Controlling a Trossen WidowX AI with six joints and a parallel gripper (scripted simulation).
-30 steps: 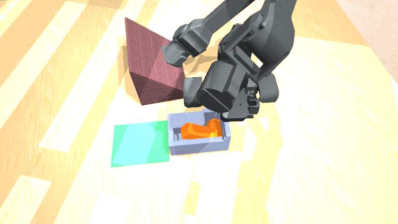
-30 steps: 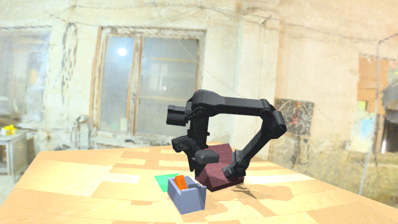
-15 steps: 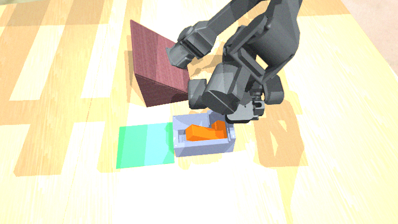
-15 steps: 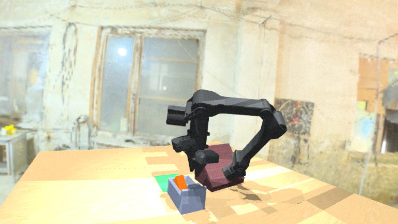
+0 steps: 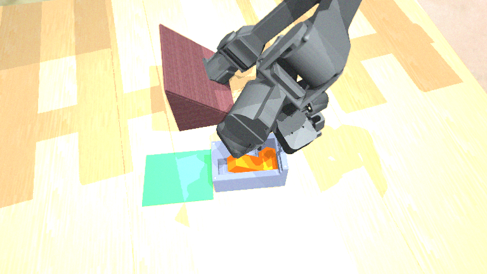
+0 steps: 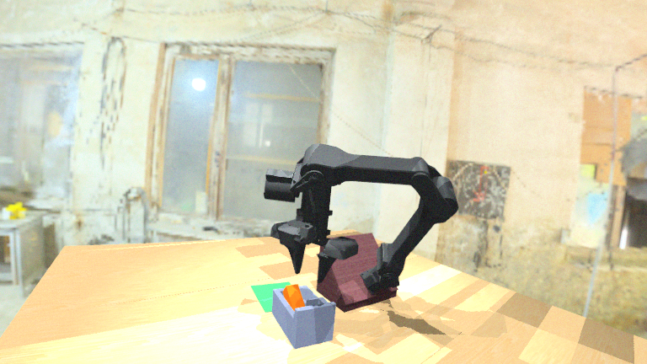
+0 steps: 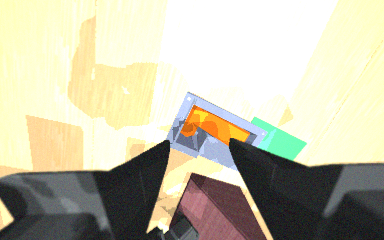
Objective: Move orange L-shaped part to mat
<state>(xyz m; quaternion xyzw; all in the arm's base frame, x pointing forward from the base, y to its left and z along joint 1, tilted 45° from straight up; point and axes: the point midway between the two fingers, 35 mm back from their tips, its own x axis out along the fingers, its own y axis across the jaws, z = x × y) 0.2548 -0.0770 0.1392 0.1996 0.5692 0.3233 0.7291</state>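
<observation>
Now: the orange L-shaped part 10 cm below my gripper tip, 2 cm to the right of it and 1 cm behind it. Also, from my gripper tip: green mat: 19 cm to the right, 16 cm below, 5 cm behind.
</observation>
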